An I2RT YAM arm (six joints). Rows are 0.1 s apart.
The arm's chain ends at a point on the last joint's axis. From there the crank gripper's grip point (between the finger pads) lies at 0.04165 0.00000 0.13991 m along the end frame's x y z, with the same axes.
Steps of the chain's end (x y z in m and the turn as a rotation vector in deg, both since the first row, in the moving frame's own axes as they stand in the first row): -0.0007 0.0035 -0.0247 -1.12 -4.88 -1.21; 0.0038 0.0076 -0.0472 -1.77 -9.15 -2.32; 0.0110 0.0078 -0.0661 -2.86 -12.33 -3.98; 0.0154 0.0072 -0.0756 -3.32 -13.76 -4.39; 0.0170 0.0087 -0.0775 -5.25 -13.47 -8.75; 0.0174 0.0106 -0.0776 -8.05 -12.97 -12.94; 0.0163 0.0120 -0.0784 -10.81 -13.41 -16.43; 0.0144 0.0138 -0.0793 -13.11 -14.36 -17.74
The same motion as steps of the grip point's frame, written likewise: -0.0127 0.0055 -0.0217 -1.12 -4.88 -1.21; -0.0189 0.0108 -0.0424 -1.77 -9.15 -2.32; -0.0197 0.0131 -0.0605 -2.86 -12.33 -3.98; -0.0188 0.0136 -0.0699 -3.32 -13.76 -4.39; -0.0161 0.0180 -0.0720 -5.25 -13.47 -8.75; -0.0135 0.0248 -0.0726 -8.05 -12.97 -12.94; -0.0146 0.0316 -0.0741 -10.81 -13.41 -16.43; -0.0178 0.0388 -0.0757 -13.11 -14.36 -17.74
